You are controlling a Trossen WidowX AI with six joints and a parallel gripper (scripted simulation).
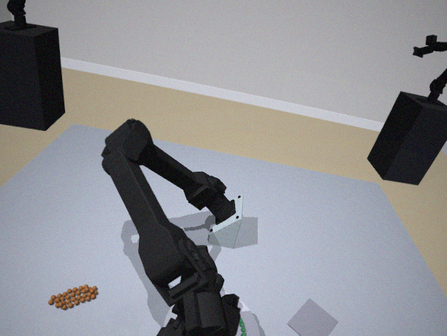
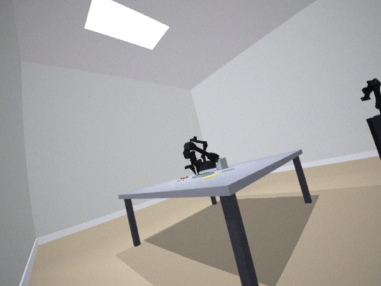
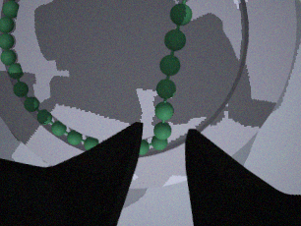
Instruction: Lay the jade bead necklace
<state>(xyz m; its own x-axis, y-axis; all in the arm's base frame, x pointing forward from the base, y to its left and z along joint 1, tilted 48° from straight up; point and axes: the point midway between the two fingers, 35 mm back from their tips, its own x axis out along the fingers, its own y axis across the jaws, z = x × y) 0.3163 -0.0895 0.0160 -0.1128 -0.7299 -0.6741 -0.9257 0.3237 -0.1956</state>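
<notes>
Now: the round bead board 5 cm to the left of my gripper tip, 2 cm behind it and 1 cm below it. Round my gripper tip: yellow strip 28 cm to the left, 18 cm ahead, 2 cm below; then flat grey square 29 cm to the left, 6 cm behind, 2 cm below.
</notes>
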